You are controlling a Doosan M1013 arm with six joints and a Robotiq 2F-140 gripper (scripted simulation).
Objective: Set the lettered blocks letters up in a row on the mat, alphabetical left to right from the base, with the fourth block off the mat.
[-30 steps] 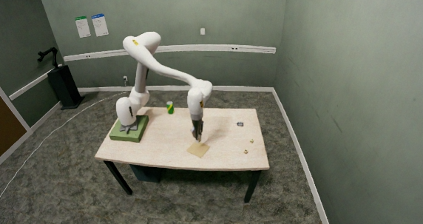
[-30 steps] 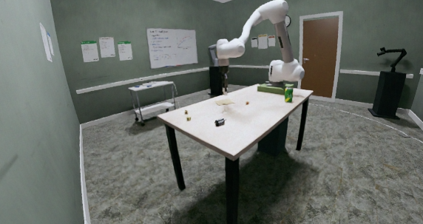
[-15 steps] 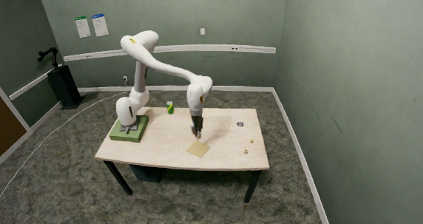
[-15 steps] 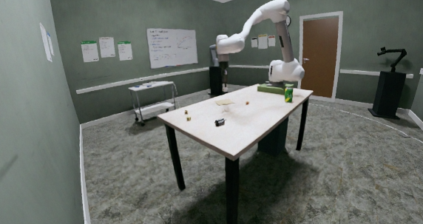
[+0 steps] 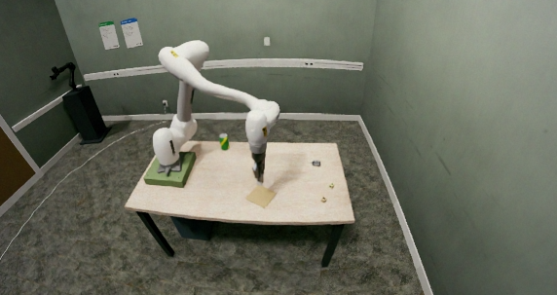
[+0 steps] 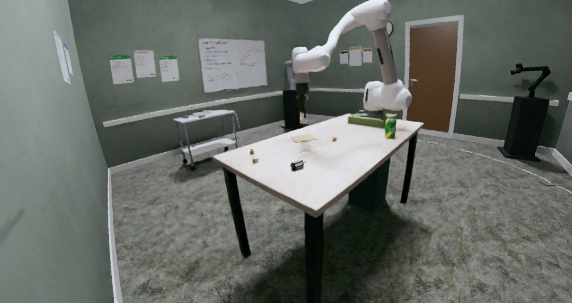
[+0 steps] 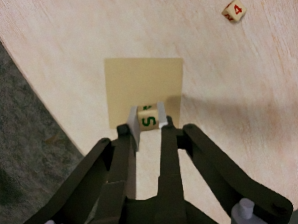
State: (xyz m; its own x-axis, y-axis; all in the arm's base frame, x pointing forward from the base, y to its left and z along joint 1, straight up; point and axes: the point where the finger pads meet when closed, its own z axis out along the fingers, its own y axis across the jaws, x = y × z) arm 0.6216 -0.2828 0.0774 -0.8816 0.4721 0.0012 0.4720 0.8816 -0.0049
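Right now my hand is 1 cm to the left of the tan mat and 13 cm above it. From my hand the other things lie so: black object 39 cm ahead, 22 cm to the left, 12 cm below; can 24 cm behind, 49 cm to the left, 7 cm below.
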